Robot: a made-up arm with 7 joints. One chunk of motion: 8 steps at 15 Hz.
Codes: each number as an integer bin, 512 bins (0 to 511) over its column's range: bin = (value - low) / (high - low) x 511, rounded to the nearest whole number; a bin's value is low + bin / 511 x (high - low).
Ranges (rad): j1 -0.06..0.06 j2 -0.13..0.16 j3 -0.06..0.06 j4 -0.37..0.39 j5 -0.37..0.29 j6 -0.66..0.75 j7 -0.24..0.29
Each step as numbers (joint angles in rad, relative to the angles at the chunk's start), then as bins.
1 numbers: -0.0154 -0.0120 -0.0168 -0.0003 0.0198 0.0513 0.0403
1 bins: 190 208 184 249 302 258 270
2 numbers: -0.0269 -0.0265 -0.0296 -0.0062 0.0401 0.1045 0.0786
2 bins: 141 182 129 245 318 277 307
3 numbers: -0.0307 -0.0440 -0.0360 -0.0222 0.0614 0.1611 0.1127
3 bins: 125 152 102 234 334 298 340
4 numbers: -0.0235 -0.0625 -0.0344 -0.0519 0.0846 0.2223 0.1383
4 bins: 155 119 109 214 352 320 365
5 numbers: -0.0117 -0.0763 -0.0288 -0.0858 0.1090 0.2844 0.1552
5 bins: 206 95 133 191 371 342 381
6 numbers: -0.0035 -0.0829 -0.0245 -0.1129 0.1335 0.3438 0.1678
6 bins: 241 83 151 173 390 364 393
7 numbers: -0.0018 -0.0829 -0.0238 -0.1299 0.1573 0.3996 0.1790
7 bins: 248 83 154 161 408 384 404
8 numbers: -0.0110 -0.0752 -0.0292 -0.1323 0.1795 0.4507 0.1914
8 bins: 209 97 131 160 425 403 416
